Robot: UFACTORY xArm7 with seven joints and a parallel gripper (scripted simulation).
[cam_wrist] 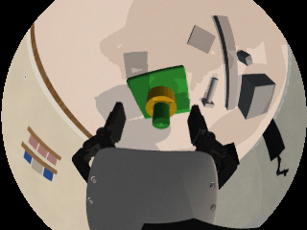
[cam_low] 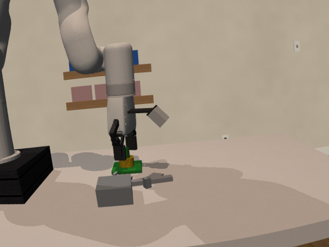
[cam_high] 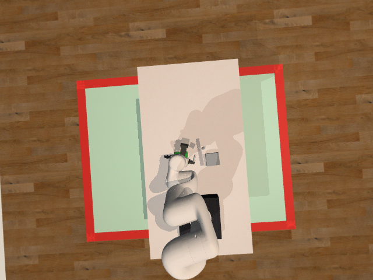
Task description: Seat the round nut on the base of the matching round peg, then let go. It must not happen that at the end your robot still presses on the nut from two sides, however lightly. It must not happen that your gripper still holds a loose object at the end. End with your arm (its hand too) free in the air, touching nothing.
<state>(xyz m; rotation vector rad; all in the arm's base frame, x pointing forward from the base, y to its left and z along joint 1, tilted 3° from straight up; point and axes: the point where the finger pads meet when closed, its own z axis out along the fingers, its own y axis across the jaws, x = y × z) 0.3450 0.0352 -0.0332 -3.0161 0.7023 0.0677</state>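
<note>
Right now the thin grey handle is 10 mm ahead of my hand, 120 mm to the right of it and 40 mm below it. Also, from my hand: small grey piece 30 mm ahead, 150 mm to the right, 40 mm below; grey block 50 mm behind, 180 mm to the right, 30 mm below.
</note>
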